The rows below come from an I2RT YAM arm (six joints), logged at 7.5 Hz.
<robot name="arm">
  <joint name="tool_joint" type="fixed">
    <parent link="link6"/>
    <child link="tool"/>
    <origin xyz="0 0 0" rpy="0 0 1.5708"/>
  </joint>
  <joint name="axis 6" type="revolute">
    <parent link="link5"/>
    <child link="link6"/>
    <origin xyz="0.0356 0 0.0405" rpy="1.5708 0 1.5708"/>
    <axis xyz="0 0 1"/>
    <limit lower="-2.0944" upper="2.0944"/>
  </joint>
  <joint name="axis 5" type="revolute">
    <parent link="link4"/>
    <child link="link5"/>
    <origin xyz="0.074 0.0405 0.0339" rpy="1.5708 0 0"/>
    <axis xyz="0 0 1"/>
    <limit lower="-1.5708" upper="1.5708"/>
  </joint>
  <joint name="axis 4" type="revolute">
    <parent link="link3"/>
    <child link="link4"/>
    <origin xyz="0.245 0.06 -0.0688" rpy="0 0 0"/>
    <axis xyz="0 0 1"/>
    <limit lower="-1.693" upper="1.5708"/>
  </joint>
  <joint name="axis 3" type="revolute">
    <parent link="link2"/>
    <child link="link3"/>
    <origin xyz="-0.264 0 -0.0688" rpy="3.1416 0 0"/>
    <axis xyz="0 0 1"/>
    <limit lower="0" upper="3.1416"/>
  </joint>
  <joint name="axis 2" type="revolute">
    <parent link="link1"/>
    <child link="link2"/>
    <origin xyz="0.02 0.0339 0.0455" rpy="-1.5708 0 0"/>
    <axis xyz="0 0 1"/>
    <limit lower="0" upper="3.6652"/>
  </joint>
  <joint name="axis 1" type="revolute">
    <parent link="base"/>
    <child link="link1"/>
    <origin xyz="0 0 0.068" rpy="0 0 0"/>
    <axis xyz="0 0 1"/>
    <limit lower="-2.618" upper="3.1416"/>
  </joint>
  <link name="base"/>
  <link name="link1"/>
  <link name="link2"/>
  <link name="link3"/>
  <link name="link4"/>
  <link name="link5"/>
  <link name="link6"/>
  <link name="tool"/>
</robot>
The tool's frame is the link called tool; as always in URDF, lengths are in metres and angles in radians.
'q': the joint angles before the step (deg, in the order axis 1, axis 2, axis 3, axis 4, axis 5, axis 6). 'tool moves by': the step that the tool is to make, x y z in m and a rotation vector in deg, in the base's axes. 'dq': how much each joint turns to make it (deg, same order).
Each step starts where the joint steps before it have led.
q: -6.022, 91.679, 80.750, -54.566, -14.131, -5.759
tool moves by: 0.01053, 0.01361, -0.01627, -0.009, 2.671, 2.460
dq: 2.535, 3.059, 0.001, 0.392, 0.241, -0.023
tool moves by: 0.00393, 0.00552, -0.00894, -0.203, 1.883, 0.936
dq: 1.005, 1.575, 0.000, -0.306, 0.306, -0.044
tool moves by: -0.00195, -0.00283, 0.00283, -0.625, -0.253, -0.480
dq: -0.435, -0.525, 0.043, -0.325, 0.591, -0.173
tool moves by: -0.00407, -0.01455, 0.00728, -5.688, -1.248, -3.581
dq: -1.924, -1.378, 0.042, 0.131, 5.813, -0.459
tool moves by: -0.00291, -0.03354, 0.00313, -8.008, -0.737, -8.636
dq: -4.853, -0.435, 0.003, 1.332, 8.699, 0.480
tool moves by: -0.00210, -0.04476, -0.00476, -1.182, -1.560, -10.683
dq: -7.235, 1.223, -0.066, 2.950, 2.142, 2.819
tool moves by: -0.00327, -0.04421, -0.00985, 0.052, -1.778, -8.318
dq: -6.994, 2.252, -0.022, 3.826, -0.021, 1.487
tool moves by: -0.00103, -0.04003, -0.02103, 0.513, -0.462, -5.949
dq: -5.747, 4.108, -0.001, 4.262, -0.503, 0.481
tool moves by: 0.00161, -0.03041, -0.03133, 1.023, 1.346, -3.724
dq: -3.782, 5.466, 0.002, 3.781, -0.176, 0.021
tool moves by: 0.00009, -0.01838, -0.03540, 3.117, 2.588, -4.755
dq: -2.186, 5.572, -0.001, 1.530, 0.001, 2.799
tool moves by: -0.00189, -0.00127, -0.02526, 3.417, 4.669, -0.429
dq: -0.306, 3.607, 0.001, -2.186, 0.000, 0.130
